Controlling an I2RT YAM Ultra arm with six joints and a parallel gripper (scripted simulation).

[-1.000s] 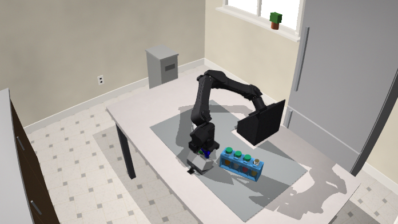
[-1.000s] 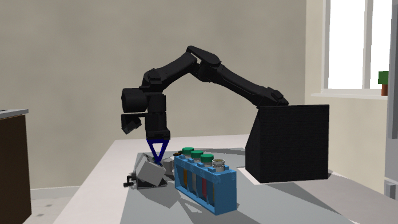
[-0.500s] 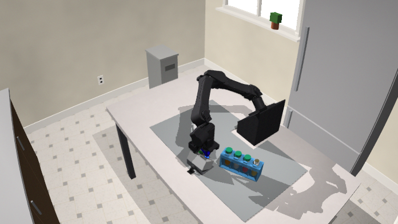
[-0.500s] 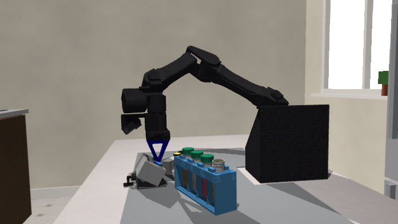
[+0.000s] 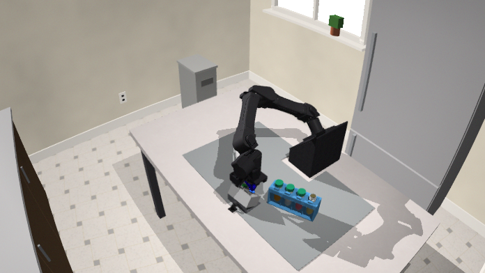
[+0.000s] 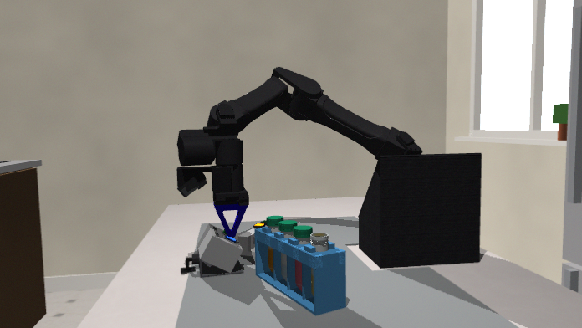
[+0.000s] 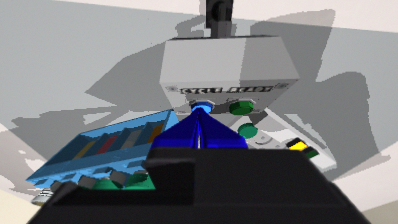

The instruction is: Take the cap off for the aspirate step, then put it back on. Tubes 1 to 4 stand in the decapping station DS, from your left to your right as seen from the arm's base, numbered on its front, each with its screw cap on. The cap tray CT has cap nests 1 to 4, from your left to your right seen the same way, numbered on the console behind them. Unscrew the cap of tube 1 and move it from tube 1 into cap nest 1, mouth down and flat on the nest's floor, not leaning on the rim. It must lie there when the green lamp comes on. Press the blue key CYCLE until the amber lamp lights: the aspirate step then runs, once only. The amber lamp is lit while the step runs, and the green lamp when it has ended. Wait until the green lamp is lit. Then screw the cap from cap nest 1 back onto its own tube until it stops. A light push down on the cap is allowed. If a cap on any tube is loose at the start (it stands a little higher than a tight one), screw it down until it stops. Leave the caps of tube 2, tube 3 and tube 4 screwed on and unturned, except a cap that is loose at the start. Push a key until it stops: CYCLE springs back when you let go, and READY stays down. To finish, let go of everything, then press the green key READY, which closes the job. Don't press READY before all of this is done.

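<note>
My gripper is now 1 cm above the blue key. Also, from my hand: green key: 5 cm to the right, 1 cm below, 1 cm ahead; grey key box: 2 cm to the right, 2 cm below, 2 cm ahead; green cap: 10 cm to the right, 7 cm below, 7 cm behind.
</note>
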